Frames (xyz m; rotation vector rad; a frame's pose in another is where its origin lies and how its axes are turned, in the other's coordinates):
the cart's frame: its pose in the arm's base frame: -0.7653 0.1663 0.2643 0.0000 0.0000 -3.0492
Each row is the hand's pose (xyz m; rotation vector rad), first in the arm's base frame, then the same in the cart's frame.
Working: the arm's base frame: its pose in the cart's frame: -0.7467 0.2362 -0.2643 0.0000 0.0000 3.0492

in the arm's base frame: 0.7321 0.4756 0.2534 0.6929 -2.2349 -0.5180
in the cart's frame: -1.5195 -0.1698 -0.0109 2.4368 0.6338 0.9810
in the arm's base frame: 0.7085 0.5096 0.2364 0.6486 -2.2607 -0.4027
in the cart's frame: -1.4992 -0.2059 -0.0279 2.5275 0.6003 1.0241
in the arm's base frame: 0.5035 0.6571 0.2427 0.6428 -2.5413 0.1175
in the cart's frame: -1.3087 -0.3716 -0.0216 -2.9145 -0.5955 -0.7937
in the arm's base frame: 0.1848 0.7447 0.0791 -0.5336 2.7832 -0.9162
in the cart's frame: -0.9994 -0.4883 -0.1852 -2.4792 -0.3575 0.1778
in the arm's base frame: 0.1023 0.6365 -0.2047 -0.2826 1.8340 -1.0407
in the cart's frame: -0.9073 -0.3881 -0.4690 -1.8749 -0.2008 1.1507
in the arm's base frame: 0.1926 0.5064 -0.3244 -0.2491 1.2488 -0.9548
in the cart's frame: -0.9852 -0.2503 -0.5887 -1.3908 -0.2112 1.6715
